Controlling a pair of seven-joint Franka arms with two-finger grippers.
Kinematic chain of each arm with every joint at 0, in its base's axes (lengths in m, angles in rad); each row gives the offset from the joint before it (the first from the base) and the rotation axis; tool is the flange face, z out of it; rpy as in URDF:
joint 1: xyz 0 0 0.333 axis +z
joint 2: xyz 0 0 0 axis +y
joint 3: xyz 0 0 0.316 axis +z
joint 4: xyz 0.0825 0 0 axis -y
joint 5: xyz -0.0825 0 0.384 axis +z
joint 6: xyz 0 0 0 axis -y
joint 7: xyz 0.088 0 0 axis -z
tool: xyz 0 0 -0.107 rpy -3.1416 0 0
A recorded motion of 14 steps. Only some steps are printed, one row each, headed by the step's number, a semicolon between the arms.
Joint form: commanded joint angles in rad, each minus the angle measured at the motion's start. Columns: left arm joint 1, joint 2, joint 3, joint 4, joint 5, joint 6, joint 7; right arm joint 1, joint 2, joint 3, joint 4, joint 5, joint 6, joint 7.
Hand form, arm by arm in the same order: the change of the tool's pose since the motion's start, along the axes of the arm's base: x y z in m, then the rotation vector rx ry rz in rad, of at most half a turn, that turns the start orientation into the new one. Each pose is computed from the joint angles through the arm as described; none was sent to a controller.
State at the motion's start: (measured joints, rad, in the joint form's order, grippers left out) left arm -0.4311 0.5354 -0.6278 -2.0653 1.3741 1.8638 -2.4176; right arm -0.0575 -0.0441 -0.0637 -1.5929 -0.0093 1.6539 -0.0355
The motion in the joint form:
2: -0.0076 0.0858 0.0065 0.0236 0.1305 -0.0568 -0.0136; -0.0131 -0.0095 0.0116 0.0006 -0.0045 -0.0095 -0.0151
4: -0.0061 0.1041 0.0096 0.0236 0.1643 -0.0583 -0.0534; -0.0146 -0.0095 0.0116 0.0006 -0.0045 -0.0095 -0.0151
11: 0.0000 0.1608 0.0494 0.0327 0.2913 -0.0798 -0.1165; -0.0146 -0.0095 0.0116 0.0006 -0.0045 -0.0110 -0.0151
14: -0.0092 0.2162 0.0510 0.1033 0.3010 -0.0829 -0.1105; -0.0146 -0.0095 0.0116 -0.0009 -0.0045 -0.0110 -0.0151
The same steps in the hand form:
2: 0.0063 0.0006 -0.0299 0.0642 -0.0512 -0.0609; -0.0041 -0.0008 0.0046 -0.0061 0.0003 0.0133
4: 0.0074 0.0021 -0.0381 0.0484 -0.0735 -0.0603; -0.0042 -0.0016 0.0046 -0.0061 0.0003 0.0118
11: 0.0277 0.0176 -0.0643 0.0627 -0.1500 -0.0790; -0.0043 -0.0016 0.0044 -0.0059 0.0018 0.0118
14: 0.0385 0.0032 -0.0719 0.0436 -0.1473 -0.0694; -0.0043 -0.0016 0.0037 -0.0057 0.0032 0.0118

